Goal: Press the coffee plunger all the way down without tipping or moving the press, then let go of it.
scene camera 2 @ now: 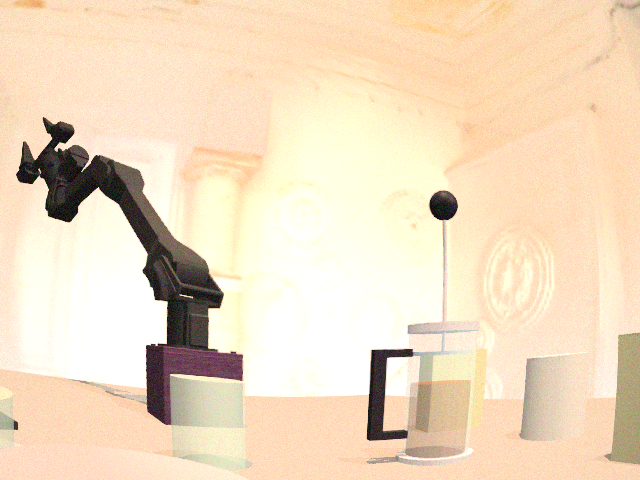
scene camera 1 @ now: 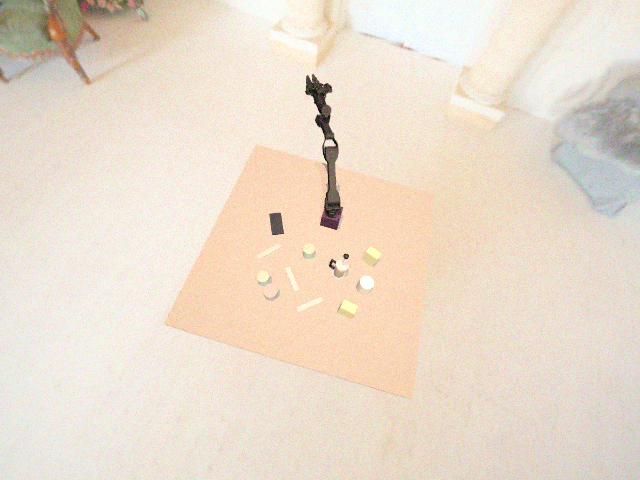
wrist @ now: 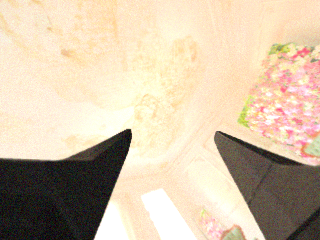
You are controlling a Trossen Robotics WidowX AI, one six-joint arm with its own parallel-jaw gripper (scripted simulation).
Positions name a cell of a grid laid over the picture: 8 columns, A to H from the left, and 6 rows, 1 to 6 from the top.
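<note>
The gripper (scene camera 2: A2), which you'd also find at (wrist: E4), is open and holding nothing. There's a coffee press (scene camera 2: F5), though it's out of frame in the wrist view. There's a white cylinder (scene camera 2: G5) too, and in the wrist view that cylinder is out of frame as well.
</note>
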